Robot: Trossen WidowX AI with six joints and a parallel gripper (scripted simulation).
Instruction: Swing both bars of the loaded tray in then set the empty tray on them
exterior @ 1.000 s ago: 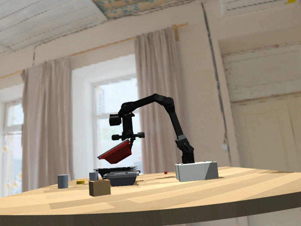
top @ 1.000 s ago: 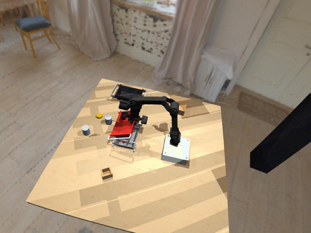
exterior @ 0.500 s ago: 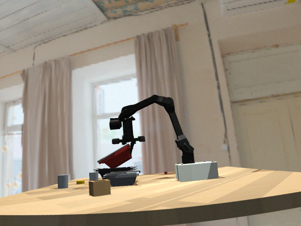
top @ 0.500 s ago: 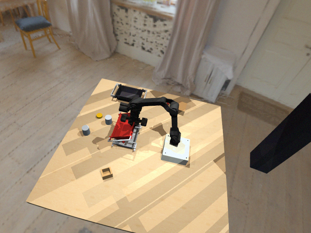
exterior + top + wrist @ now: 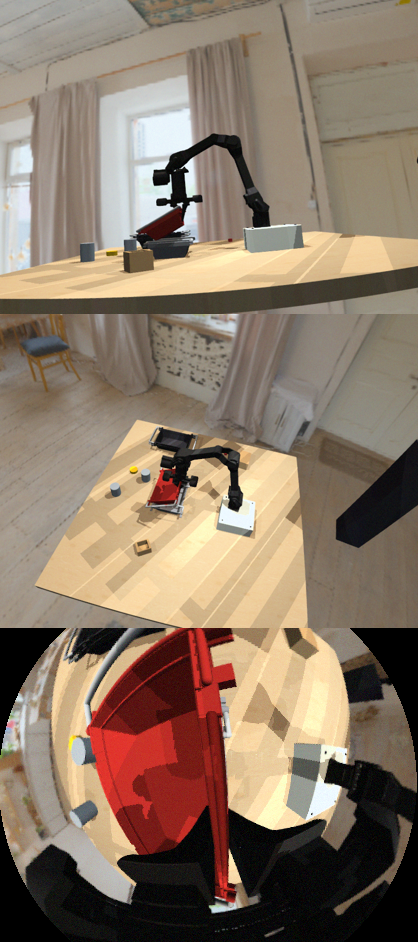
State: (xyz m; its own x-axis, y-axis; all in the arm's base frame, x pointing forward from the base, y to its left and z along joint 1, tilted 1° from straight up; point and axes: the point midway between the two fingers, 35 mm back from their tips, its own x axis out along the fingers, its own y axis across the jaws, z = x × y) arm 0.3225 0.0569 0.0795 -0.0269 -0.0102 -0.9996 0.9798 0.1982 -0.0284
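My gripper tip is now 60 mm short of the red tray and 10 mm to the right of it. The rest, counted from my gripper tip: red cube 130 mm behind, 520 mm to the right, 120 mm below; small box 30 mm ahead, 360 mm to the left, 120 mm below; yellow disc 360 mm ahead, 80 mm to the right, 120 mm below.
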